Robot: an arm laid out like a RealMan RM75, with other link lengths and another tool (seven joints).
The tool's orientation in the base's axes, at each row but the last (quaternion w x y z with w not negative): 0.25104, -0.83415, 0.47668, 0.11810; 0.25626, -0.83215, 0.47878, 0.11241; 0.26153, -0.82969, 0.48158, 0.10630; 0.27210, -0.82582, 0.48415, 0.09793; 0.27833, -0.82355, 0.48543, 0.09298; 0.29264, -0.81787, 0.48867, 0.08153; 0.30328, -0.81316, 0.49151, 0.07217; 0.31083, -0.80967, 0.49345, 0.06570; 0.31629, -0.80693, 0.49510, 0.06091; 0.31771, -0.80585, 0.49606, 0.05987
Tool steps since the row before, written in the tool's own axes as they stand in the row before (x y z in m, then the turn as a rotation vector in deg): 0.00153, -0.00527, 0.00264, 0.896, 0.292, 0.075; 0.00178, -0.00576, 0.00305, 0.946, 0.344, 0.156; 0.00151, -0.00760, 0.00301, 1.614, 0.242, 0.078; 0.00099, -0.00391, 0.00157, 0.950, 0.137, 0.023; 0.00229, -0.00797, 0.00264, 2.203, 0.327, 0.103; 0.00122, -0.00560, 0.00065, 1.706, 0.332, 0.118; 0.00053, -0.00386, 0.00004, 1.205, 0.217, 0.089; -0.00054, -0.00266, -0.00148, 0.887, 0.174, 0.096; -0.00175, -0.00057, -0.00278, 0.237, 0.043, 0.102; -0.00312, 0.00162, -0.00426, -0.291, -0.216, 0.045
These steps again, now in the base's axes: 0.00541, 0.00249, -0.00129, 0.217, -0.742, -0.544; 0.00602, 0.00268, -0.00151, 0.204, -0.757, -0.650; 0.00750, 0.00353, -0.00066, 0.628, -1.255, -0.837; 0.00400, 0.00161, -0.00034, 0.372, -0.749, -0.472; 0.00827, 0.00272, -0.00022, 0.860, -1.713, -1.138; 0.00546, 0.00141, 0.00119, 0.605, -1.333, -0.944; 0.00353, 0.00091, 0.00138, 0.443, -0.932, -0.664; 0.00167, 0.00042, 0.00257, 0.320, -0.674, -0.519; -0.00100, -0.00008, 0.00318, 0.105, -0.135, -0.198; -0.00385, -0.00055, 0.00392, 0.045, 0.313, 0.182
